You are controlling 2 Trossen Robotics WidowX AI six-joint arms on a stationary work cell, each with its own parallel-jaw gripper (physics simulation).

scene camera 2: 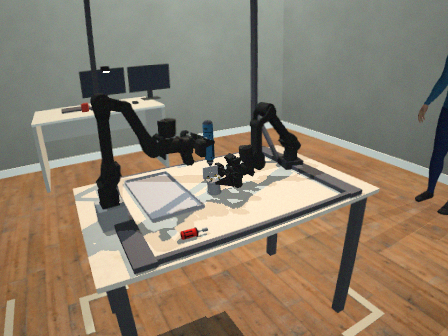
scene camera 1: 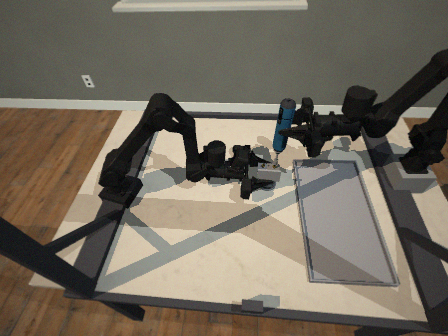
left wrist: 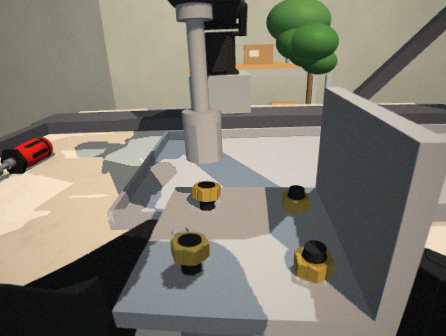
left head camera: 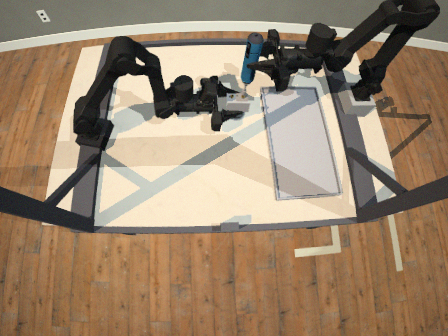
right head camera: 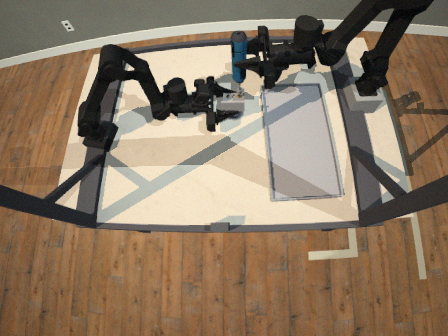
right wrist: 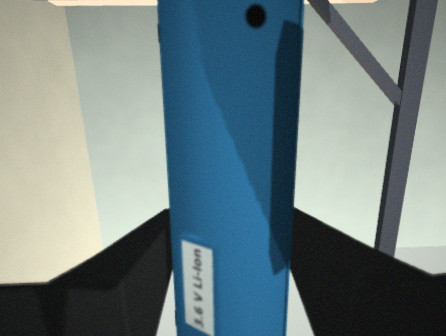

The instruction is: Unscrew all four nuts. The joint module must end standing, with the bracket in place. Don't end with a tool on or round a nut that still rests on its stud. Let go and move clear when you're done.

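Seen in the pictures: left gripper, fingertip midpoint: (scene camera 2: pixel 211 180) (scene camera 1: pixel 272 172) (left wrist: pixel 248 228); right gripper, fingertip midpoint: (scene camera 2: pixel 211 140) (scene camera 1: pixel 277 126) (left head camera: pixel 245 59) (right head camera: pixel 233 58) (right wrist: pixel 228 218); left arm's base at its link origin: (scene camera 2: pixel 290 158) (scene camera 1: pixel 119 186) (left head camera: pixel 92 130) (right head camera: pixel 97 133); right arm's base at its link origin: (scene camera 2: pixel 109 203) (scene camera 1: pixel 412 165) (left wrist: pixel 219 73) (left head camera: pixel 360 93) (right head camera: pixel 365 88).
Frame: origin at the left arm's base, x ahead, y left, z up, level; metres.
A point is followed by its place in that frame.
The grey L-shaped bracket (left wrist: pixel 372 200) (scene camera 2: pixel 210 172) sits on the upright joint module (scene camera 2: pixel 213 188) {x 0.471, y 0.208, z -0.006 m}. In the left wrist view, the far-left nut (left wrist: pixel 206 191) {x 0.471, y 0.200, z 0.038 m} and near-left nut (left wrist: pixel 190 248) {x 0.437, y 0.193, z 0.038 m} sit high on their studs. The far-right nut (left wrist: pixel 296 201) {x 0.477, y 0.166, z 0.034 m} and near-right nut (left wrist: pixel 314 263) {x 0.444, y 0.160, z 0.034 m} sit low, with stud ends showing above them. My left gripper (left head camera: pixel 239 104) {x 0.474, y 0.184, z 0.021 m} (scene camera 1: pixel 271 173) {x 0.474, y 0.184, z 0.021 m} is shut on the joint module, under the bracket plate. My right gripper (right wrist: pixel 228 218) {x 0.468, y 0.201, z 0.203 m} is shut on the blue power screwdriver (left head camera: pixel 251 57) {x 0.482, y 0.185, z 0.232 m} (scene camera 1: pixel 284 125) {x 0.485, y 0.185, z 0.225 m} (right wrist: pixel 232 150) {x 0.500, y 0.210, z 0.169 m}, held upright. Its socket (left wrist: pixel 203 137) {x 0.471, y 0.199, z 0.059 m} hangs above the far-left nut, apart from it.
A shallow grey tray (left head camera: pixel 310 196) {x 0.742, y -0.074, z -0.023 m} (scene camera 2: pixel 177 212) {x 0.645, y 0.332, z -0.025 m} lies on the table beside the module. A red screwdriver (scene camera 2: pixel 190 233) {x 0.626, y 0.504, z -0.015 m} (left wrist: pixel 35 152) {x 0.627, y 0.478, z -0.019 m} lies on the table near its edge. Dark frame beams border the table.
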